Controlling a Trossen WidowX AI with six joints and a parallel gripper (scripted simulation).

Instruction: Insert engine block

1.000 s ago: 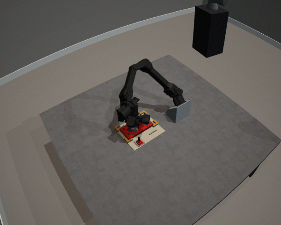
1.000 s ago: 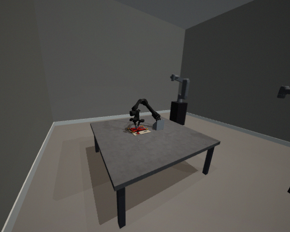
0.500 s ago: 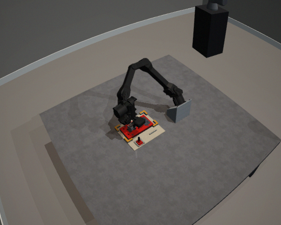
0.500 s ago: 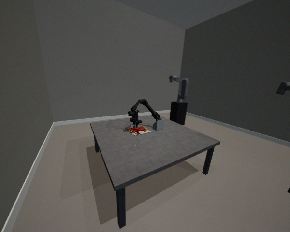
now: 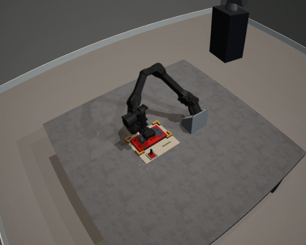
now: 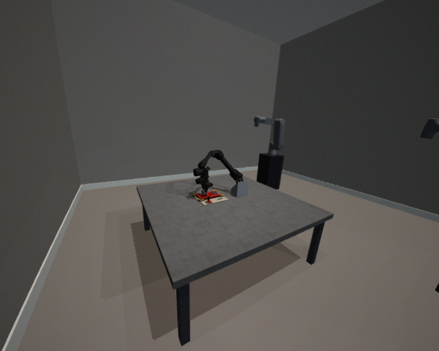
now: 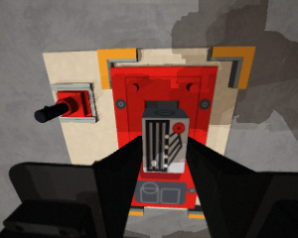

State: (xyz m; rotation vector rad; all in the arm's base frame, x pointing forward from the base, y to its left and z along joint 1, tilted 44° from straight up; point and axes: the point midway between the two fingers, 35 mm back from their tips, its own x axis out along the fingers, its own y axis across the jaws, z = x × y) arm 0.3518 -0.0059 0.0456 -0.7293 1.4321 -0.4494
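My gripper tip is 1 cm above the engine block.
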